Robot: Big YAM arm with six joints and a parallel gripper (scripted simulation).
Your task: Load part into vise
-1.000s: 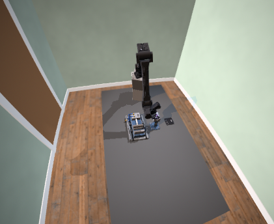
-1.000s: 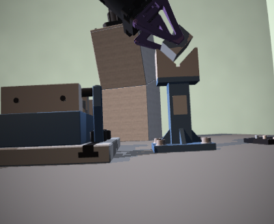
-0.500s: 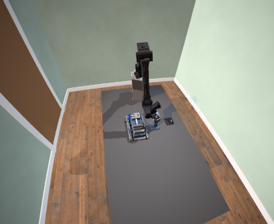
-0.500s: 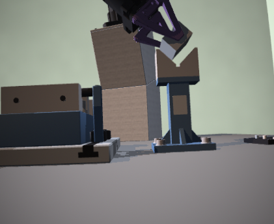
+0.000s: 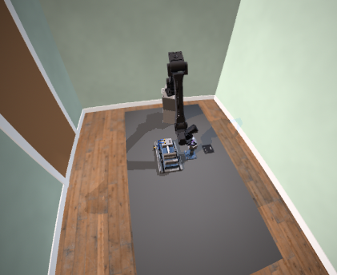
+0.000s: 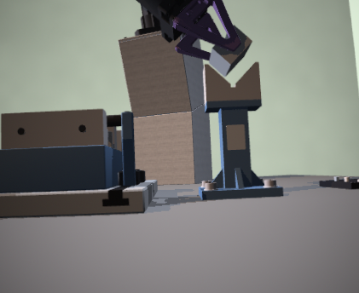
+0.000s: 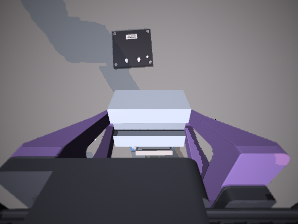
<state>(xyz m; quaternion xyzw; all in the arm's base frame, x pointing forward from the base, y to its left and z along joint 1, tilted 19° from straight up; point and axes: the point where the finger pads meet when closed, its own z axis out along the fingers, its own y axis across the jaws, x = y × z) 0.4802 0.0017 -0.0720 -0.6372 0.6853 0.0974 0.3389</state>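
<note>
The part is right at my hand. The rest, counted from my hand: dark work stop rod: 16 cm to the right, 9 cm below, 4 cm ahead; moving jaw: 20 cm to the right, 11 cm below, 1 cm behind; air cylinder rod: 19 cm to the right, 11 cm below, 6 cm behind.
</note>
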